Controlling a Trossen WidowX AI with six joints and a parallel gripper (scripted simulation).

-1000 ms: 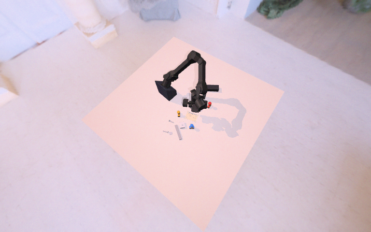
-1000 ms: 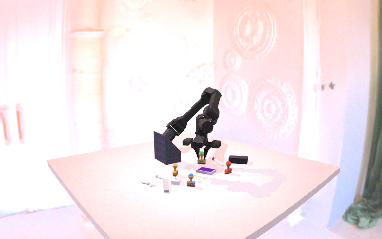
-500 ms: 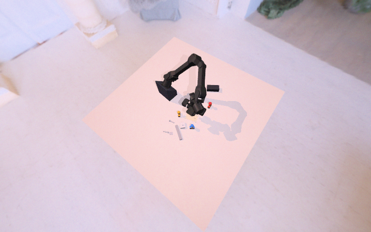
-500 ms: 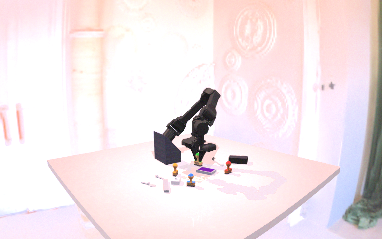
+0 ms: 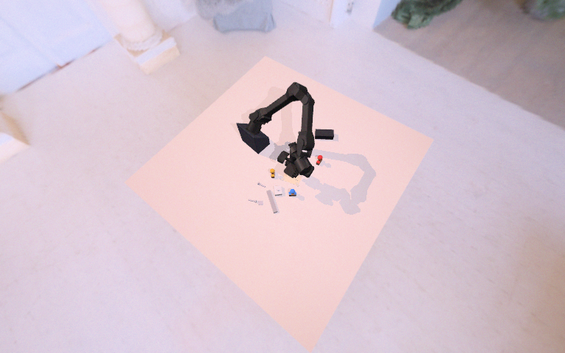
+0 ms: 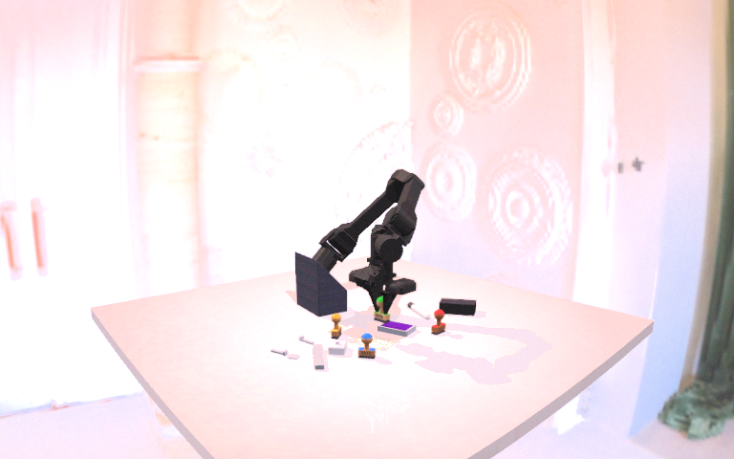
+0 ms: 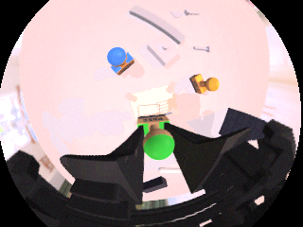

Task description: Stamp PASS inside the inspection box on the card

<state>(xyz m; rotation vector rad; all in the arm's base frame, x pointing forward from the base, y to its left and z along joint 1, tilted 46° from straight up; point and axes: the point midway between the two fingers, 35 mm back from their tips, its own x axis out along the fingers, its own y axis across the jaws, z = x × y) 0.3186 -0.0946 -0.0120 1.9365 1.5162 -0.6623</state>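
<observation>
Right now my gripper tip is 9 cm above the card, 2 cm past it and 1 cm to the left of it. Also, from my gripper tip: green-knobbed stamp right at my gripper tip; blue-knobbed stamp 10 cm to the right, 6 cm below, 4 cm ahead; purple ink pad 9 cm to the left, 8 cm below, 3 cm behind.
</observation>
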